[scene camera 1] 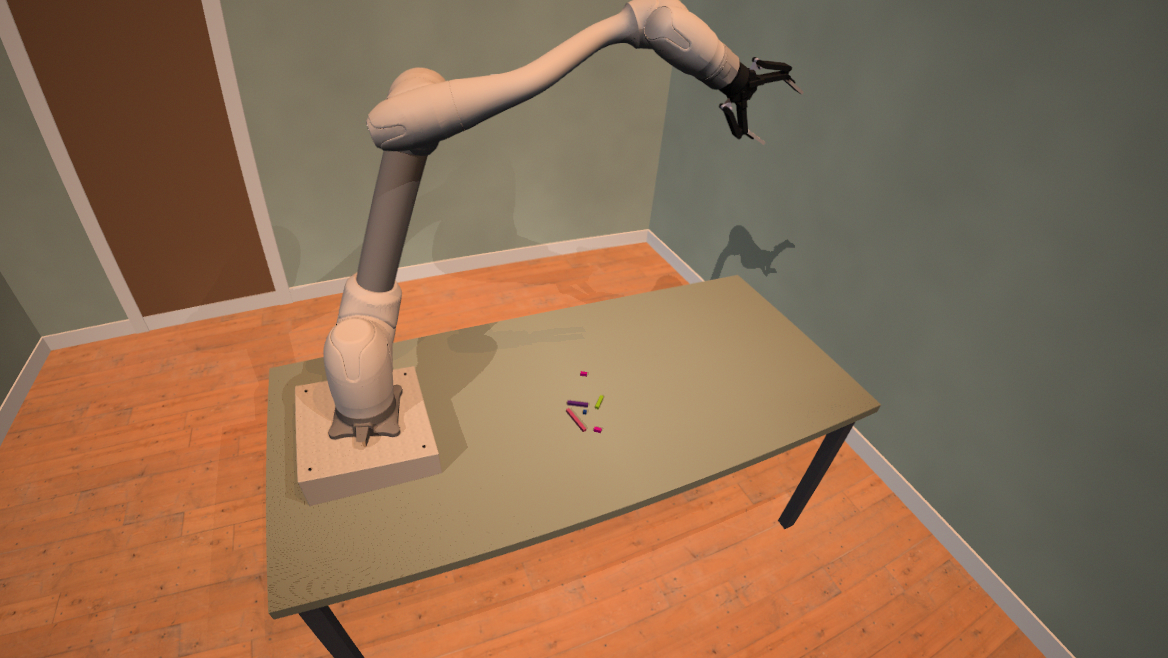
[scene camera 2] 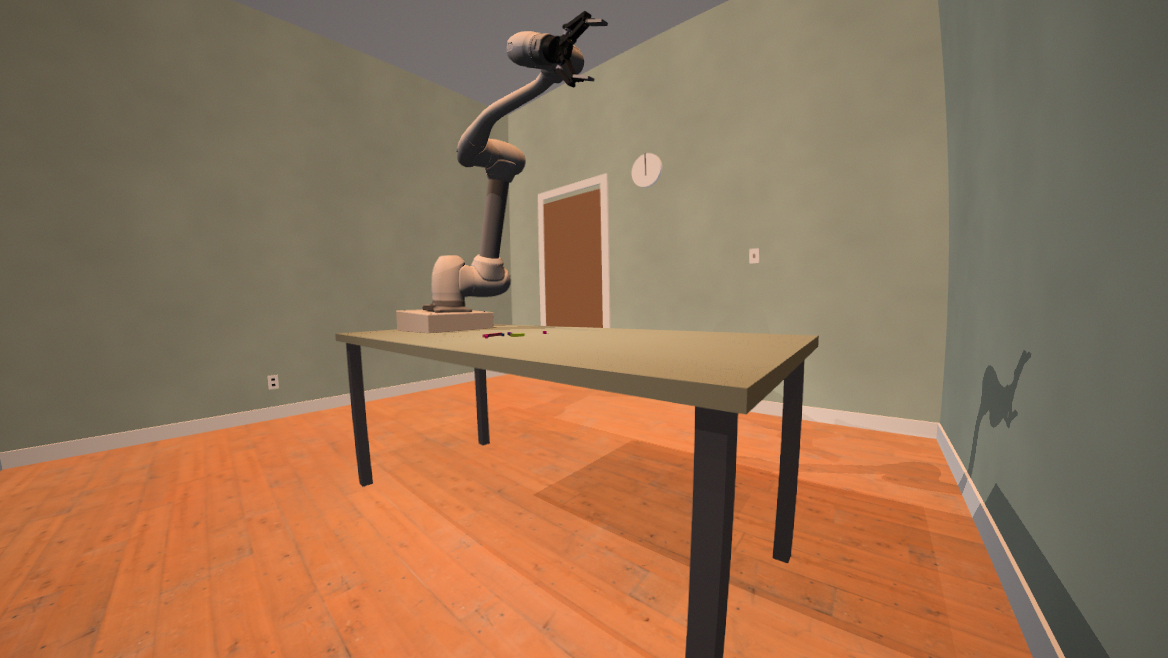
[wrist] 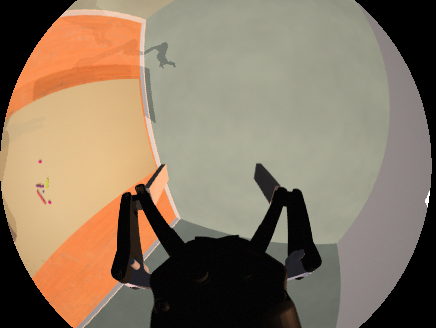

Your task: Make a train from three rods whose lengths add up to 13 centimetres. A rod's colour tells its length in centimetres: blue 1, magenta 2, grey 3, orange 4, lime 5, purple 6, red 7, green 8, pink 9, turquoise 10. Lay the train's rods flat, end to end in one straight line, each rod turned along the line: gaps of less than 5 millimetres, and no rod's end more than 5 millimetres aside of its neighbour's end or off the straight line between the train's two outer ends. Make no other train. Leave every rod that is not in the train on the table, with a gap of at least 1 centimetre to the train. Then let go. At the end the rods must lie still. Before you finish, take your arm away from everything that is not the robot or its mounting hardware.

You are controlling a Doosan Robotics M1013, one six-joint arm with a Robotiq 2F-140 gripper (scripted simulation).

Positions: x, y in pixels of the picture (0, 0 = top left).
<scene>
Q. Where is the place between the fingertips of my gripper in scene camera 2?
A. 597, 51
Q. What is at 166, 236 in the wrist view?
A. My gripper.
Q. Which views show my gripper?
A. Scene camera 1, scene camera 2 and the wrist view: all of them.
</scene>
